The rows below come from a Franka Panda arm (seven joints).
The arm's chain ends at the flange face. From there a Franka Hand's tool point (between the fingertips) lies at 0.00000 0.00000 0.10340 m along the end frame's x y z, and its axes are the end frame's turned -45 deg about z.
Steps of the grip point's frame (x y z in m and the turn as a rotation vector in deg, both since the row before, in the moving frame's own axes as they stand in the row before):
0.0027, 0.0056, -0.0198, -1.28, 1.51, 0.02
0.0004, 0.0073, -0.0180, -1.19, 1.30, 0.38
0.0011, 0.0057, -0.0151, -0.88, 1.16, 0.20
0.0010, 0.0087, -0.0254, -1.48, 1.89, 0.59
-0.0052, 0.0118, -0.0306, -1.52, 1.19, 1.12
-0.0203, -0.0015, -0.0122, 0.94, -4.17, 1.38
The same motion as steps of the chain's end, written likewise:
0.0023, 0.0023, -0.0197, 0.16, 1.97, 0.02
0.0023, 0.0050, -0.0180, 0.08, 1.76, 0.38
0.0022, 0.0036, -0.0151, 0.20, 1.44, 0.20
0.0026, 0.0059, -0.0253, 0.29, 2.38, 0.59
0.0012, 0.0116, -0.0305, -0.23, 1.92, 1.12
-0.0089, 0.0093, -0.0119, -2.28, -3.61, 1.38

